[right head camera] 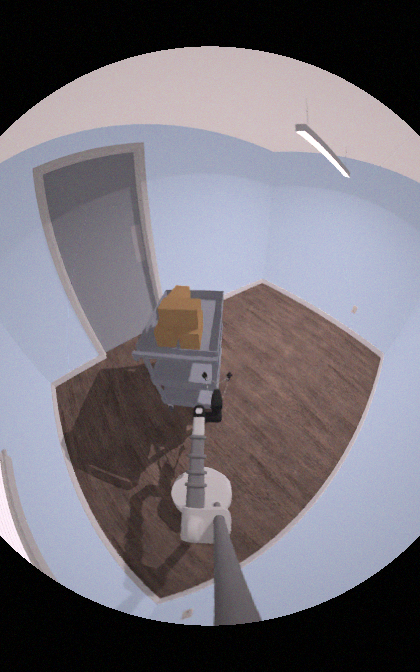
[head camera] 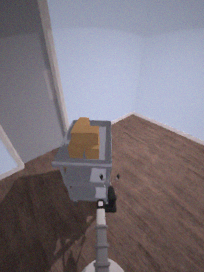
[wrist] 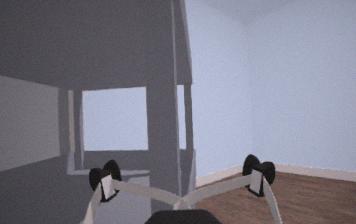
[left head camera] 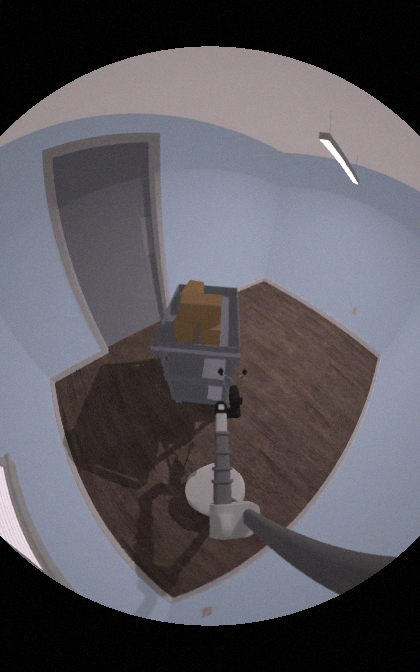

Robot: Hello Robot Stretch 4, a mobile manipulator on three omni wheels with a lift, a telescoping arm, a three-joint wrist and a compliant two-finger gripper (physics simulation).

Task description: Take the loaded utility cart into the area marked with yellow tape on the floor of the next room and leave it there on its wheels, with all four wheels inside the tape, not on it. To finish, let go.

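Places are measured from the robot's base along level axes (x ahead, y left, z up), in millimetres.
Pixels of known places: gripper, fingertip midpoint: (wrist: 181, 171).
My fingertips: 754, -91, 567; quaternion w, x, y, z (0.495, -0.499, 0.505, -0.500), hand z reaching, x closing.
Behind a point stands the place of what it marks, as x, y, z.
The grey utility cart (head camera: 82, 163) @(669, 128, 838) (left head camera: 195, 351) (right head camera: 175, 355) (wrist: 162, 120) @(701, -76, 624) stands upright ahead of the robot, near the doorway. Several orange-brown boxes (head camera: 84, 140) @(829, 119, 929) (left head camera: 200, 310) (right head camera: 177, 320) lie on its top tray, mostly to the left. My gripper (head camera: 110, 176) @(754, -91, 567) (left head camera: 232, 372) (right head camera: 217, 375) (wrist: 181, 171) @(754, -91, 567) is open, below the top tray at the cart's near right corner. In the wrist view a corner post appears between the two separated fingertips; whether it lies between them in depth I cannot tell. Most of the wheels are hidden. The yellow tape does not show.
A door frame (head camera: 52, 75) @(1921, 663, 1240) (left head camera: 100, 142) (right head camera: 90, 151) stands behind and left of the cart, with a grey space beyond. Blue walls with pale baseboards surround the brown wooden floor (head camera: 150, 200) @(740, -643, -28) (left head camera: 300, 400) (right head camera: 300, 400) (wrist: 300, 200) @(2044, -972, -28). The white robot base (left head camera: 197, 490) (right head camera: 220, 492) is behind the arm.
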